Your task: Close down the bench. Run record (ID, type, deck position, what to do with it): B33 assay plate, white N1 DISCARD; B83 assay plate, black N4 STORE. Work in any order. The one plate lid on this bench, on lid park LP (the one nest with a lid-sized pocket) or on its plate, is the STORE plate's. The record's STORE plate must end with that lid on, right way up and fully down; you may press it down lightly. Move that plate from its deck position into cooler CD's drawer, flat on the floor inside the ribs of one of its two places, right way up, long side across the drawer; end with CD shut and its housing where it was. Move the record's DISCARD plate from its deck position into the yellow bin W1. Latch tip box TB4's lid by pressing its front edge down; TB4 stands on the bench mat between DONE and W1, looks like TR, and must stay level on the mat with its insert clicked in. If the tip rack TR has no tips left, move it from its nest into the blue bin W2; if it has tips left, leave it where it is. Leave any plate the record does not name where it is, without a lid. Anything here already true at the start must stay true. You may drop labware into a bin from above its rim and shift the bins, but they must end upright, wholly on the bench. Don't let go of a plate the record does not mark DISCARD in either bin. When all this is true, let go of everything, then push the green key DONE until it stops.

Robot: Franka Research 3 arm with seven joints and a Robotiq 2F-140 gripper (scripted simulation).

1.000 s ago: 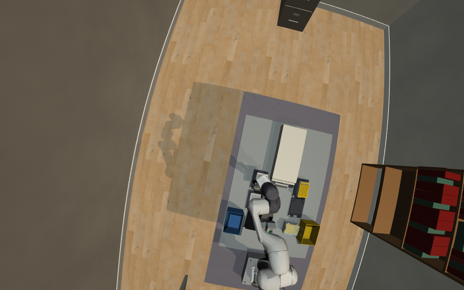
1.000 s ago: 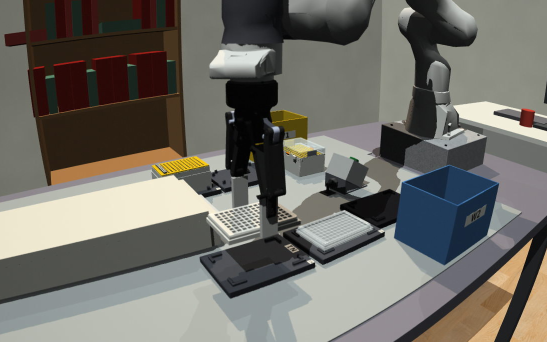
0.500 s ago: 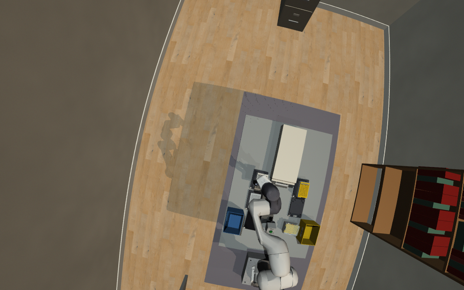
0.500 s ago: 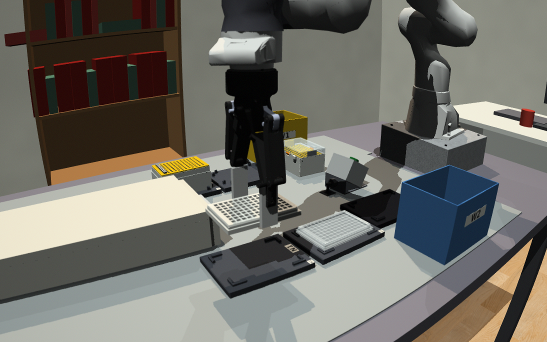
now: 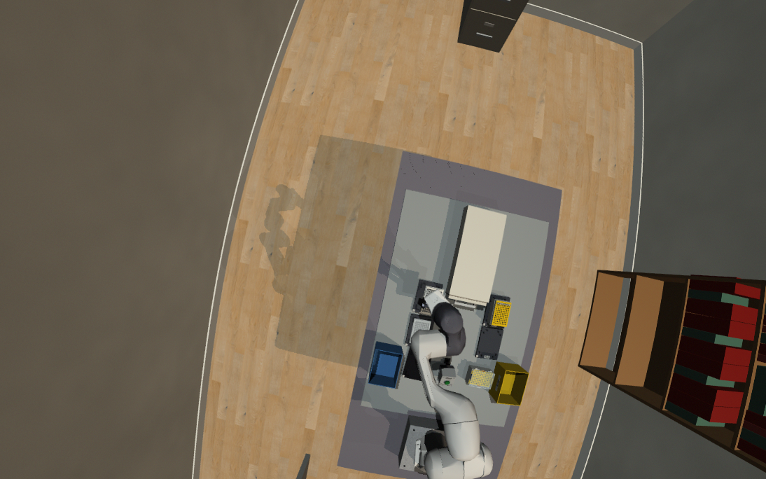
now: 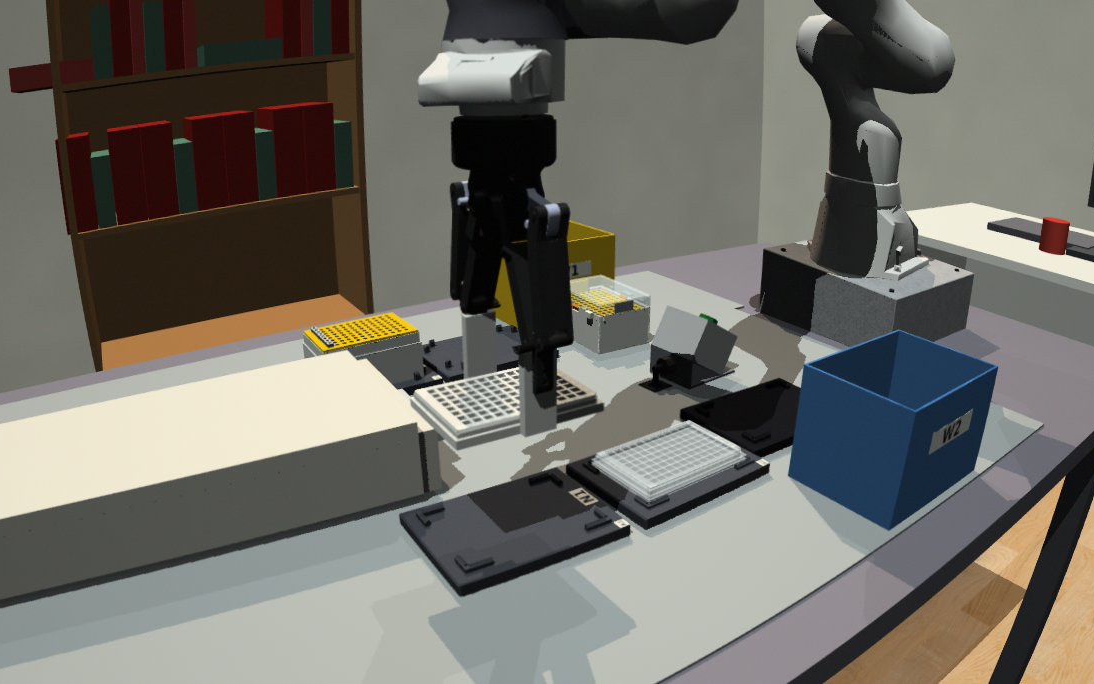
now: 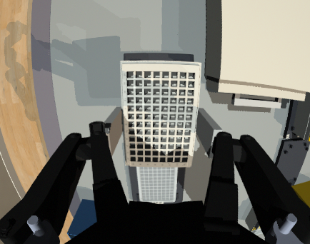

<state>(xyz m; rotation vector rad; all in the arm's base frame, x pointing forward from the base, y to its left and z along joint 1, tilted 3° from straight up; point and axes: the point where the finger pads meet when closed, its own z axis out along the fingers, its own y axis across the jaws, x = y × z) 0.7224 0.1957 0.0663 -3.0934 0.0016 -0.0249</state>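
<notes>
My gripper is now 35 cm past the yellow bin W1, 51 cm to the left of it and 11 cm above it. Also, from my hand: white plate: 2 cm below; clear plate: 18 cm behind, 13 cm below; nest N1: 14 cm below.
</notes>
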